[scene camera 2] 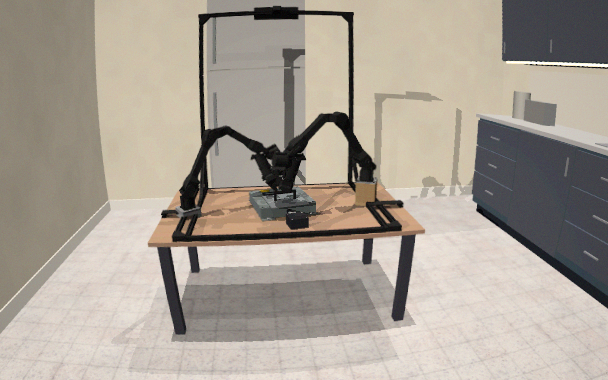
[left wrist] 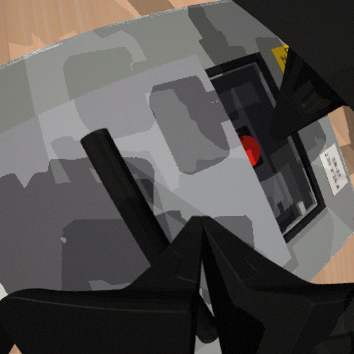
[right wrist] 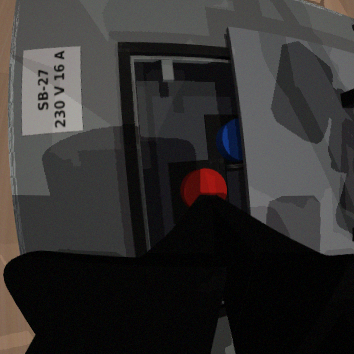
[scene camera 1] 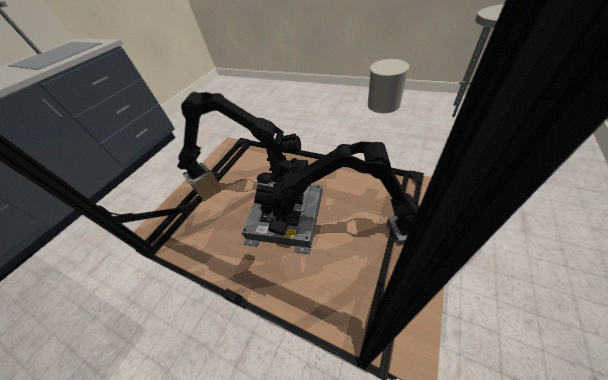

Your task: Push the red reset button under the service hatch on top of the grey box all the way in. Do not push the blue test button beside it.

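Observation:
The grey box [scene camera 1: 314, 205] [scene camera 2: 300, 207] [left wrist: 35, 62] [right wrist: 100, 30] has a grey sliding hatch [left wrist: 195, 195] [right wrist: 265, 150] with a black bar handle [left wrist: 117, 185]. The hatch stands partly open. In the opening, the red button [left wrist: 251, 150] [right wrist: 205, 182] shows; the hatch edge cuts it off in the left wrist view. The blue button [right wrist: 231, 140] beside it is partly covered by the hatch. My right gripper [right wrist: 206, 203] [left wrist: 273, 135] is shut and empty, its tips over the opening, overlapping the red button's lower edge in its wrist view; contact cannot be told. My left gripper [left wrist: 199, 223] is shut and empty, over the hatch beside the handle.
A white label [left wrist: 333, 169] [right wrist: 52, 90] and a yellow label [scene camera 1: 290, 233] [left wrist: 281, 57] are on the box. A small black block [scene camera 2: 297, 220] is near the box in scene camera 2. Black frame rails [scene camera 2: 280, 234] edge the wooden table [scene camera 1: 350, 285]. The arms come close together over the box.

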